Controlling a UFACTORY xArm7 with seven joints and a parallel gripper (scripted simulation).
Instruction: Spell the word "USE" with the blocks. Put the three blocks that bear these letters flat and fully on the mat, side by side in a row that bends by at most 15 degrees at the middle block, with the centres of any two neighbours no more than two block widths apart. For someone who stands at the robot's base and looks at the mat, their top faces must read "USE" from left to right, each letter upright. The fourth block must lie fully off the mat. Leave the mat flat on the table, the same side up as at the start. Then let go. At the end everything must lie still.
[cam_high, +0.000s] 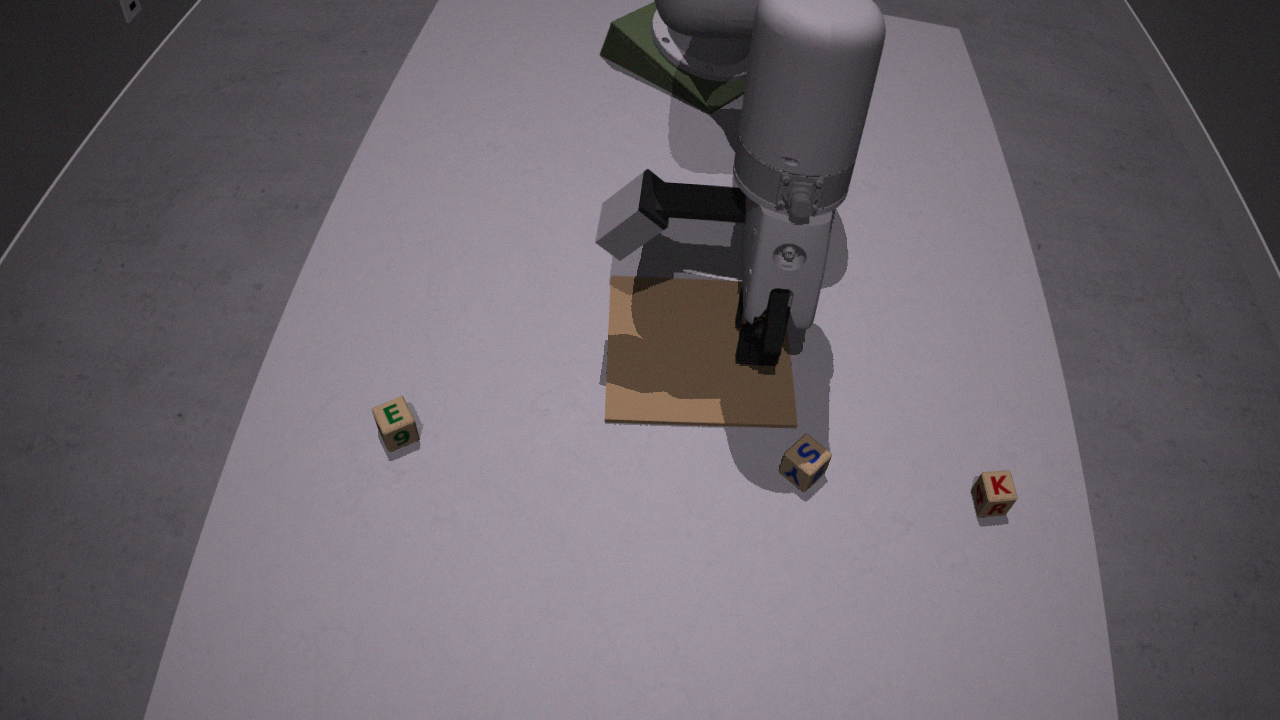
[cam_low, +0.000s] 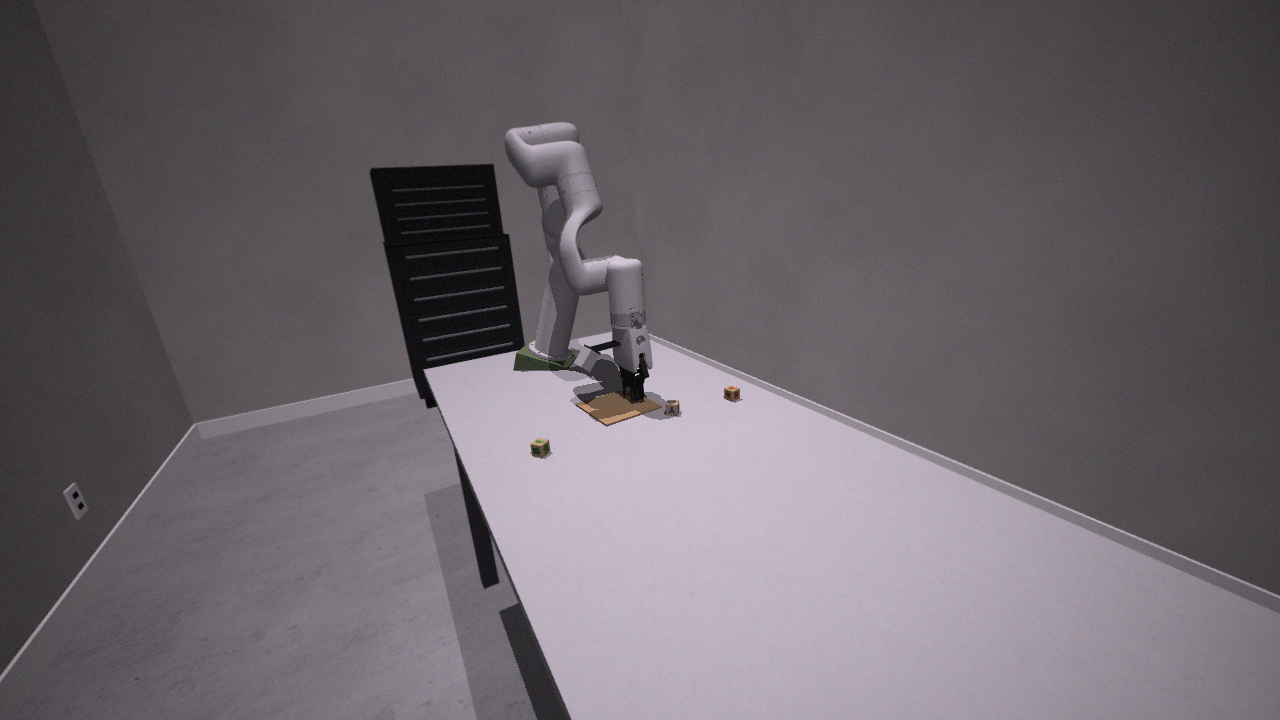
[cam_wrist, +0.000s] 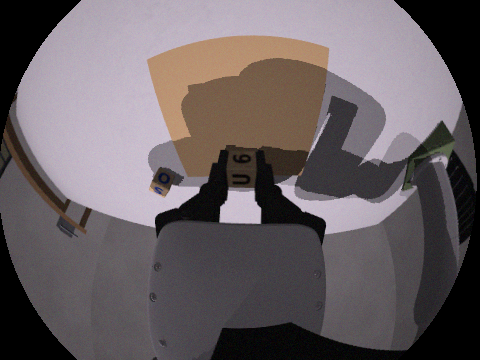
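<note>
Right now my hand is 1 cm above the U block. The rest, counted from my hand: K block 13 cm ahead, 18 cm to the left, 2 cm below; tan mat 4 cm to the right, 3 cm below; S block 11 cm ahead, 3 cm to the left, 2 cm below.
</note>
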